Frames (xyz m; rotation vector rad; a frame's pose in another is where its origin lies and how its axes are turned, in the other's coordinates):
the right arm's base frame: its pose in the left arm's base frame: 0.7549 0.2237 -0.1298 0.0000 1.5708 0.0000
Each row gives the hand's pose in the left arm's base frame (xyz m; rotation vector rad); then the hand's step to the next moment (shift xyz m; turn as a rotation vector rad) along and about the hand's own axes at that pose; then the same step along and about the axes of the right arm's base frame.
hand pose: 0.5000 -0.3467 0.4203 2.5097 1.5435 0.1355
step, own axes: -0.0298 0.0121 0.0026 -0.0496 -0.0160 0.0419
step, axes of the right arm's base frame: -0.0007 -0.0322 -0.0025 0.0432 -0.0420 -0.0290
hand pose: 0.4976 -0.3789 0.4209 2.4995 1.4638 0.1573
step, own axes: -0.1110 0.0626 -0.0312 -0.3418 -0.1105 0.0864
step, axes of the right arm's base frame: -0.0495 -0.1212 -0.0084 0.1024 -0.2586 -0.2432
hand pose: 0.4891 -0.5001 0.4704 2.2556 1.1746 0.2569
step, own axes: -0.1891 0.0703 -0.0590 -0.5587 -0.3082 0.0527
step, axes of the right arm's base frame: -0.1056 -0.1587 -0.0886 0.1683 -0.3301 -0.5221
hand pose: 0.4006 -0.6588 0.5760 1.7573 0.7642 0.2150
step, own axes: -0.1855 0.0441 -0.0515 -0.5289 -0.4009 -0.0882
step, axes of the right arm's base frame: -0.1009 -0.0750 -0.1523 0.2130 -0.1878 -0.6063
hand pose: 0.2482 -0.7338 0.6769 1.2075 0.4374 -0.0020
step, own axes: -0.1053 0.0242 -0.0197 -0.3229 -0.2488 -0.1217
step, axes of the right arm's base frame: -0.0508 0.0026 -0.0974 0.1529 -0.0549 -0.3932
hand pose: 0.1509 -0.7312 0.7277 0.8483 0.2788 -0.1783
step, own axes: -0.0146 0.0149 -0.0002 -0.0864 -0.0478 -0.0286
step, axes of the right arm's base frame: -0.0151 0.0105 -0.0099 0.0250 -0.0055 -0.0996
